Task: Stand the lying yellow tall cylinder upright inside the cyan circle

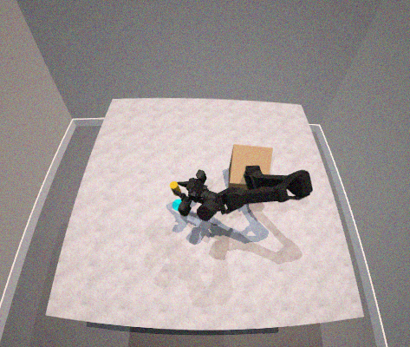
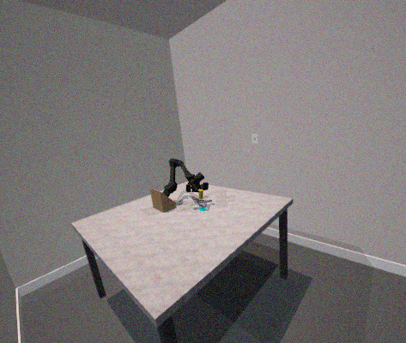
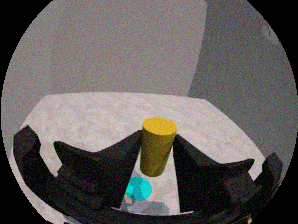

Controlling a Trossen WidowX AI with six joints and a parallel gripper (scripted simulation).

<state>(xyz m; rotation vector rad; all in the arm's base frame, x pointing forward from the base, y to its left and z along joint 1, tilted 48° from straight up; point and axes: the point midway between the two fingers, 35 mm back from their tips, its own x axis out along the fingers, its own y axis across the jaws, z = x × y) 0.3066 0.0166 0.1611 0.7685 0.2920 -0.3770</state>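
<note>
Now: gripper tip 10 mm past the cyan circle, 10 mm to the right of it and 150 mm above it. Also, from my gripper tip: yellow tall cylinder: 20 mm below.
</note>
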